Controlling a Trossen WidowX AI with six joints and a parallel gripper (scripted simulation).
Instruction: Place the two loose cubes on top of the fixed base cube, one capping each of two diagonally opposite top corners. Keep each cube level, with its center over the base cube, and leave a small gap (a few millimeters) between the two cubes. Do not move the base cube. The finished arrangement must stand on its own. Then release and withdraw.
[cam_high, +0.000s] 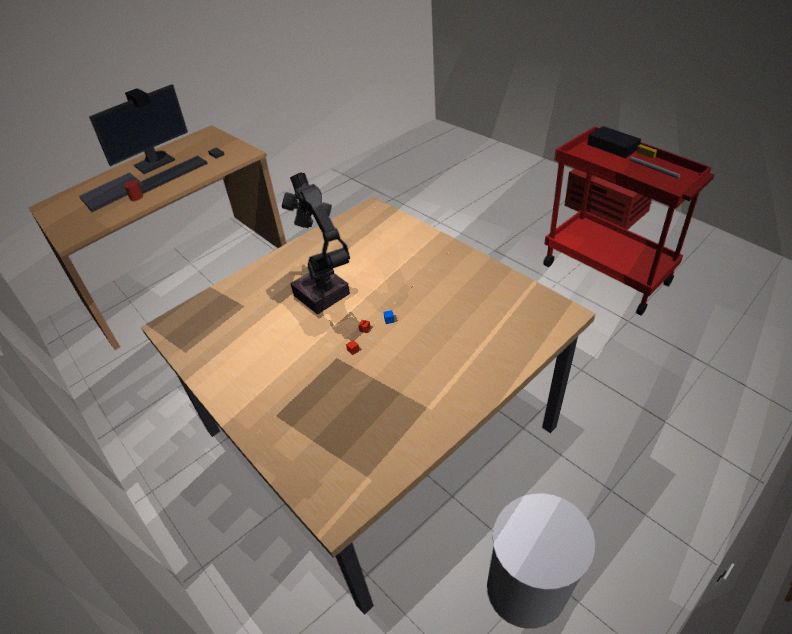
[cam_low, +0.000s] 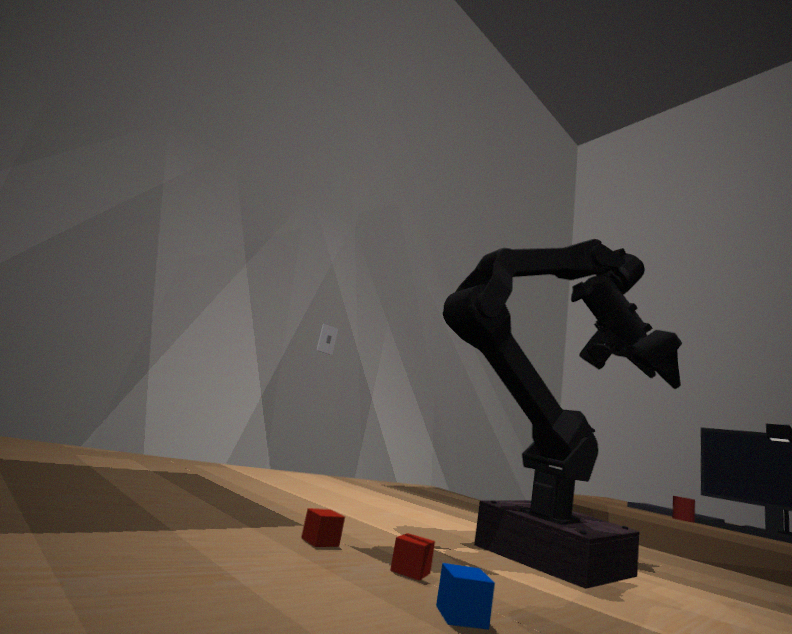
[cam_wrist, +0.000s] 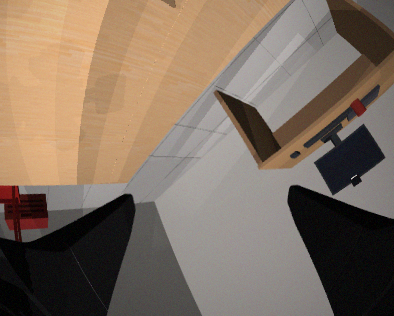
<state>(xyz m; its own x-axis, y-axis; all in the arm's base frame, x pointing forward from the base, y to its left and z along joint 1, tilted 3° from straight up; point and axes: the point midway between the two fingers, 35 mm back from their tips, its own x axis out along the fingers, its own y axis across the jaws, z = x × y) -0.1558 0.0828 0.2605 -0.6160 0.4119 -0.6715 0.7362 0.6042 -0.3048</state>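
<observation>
My gripper tip is now 46 cm short of the blue cube, 4 cm to the left of it and 28 cm above it.
</observation>
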